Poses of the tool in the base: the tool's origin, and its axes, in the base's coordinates. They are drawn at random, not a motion.
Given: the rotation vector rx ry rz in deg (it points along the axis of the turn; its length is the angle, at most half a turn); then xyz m.
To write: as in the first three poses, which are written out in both.
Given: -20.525, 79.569, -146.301, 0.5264, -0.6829, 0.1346
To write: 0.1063, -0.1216, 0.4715, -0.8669, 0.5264, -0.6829, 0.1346
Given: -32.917, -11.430, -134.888, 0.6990, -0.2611, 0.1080
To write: 0.3476, -0.2215, -0.0769, -0.9078, 0.6990, -0.2611, 0.1080
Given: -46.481, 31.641, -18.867, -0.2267, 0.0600, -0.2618
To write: 0.8690, -0.3878, 0.2640, -0.1574, -0.2267, 0.0600, -0.2618
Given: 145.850, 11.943, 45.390, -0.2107, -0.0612, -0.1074
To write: 0.2316, 0.9260, 0.0758, 0.2882, -0.2107, -0.0612, -0.1074
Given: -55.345, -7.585, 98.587, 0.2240, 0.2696, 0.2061
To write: 0.5497, -0.4080, -0.0559, 0.7268, 0.2240, 0.2696, 0.2061
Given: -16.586, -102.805, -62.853, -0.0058, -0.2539, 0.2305
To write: 0.4876, -0.1191, -0.7379, -0.4511, -0.0058, -0.2539, 0.2305
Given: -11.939, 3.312, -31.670, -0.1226, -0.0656, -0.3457
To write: 0.9563, -0.1027, 0.0285, -0.2723, -0.1226, -0.0656, -0.3457
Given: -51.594, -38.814, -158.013, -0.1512, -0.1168, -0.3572
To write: 0.0811, -0.3013, -0.2266, -0.9227, -0.1512, -0.1168, -0.3572
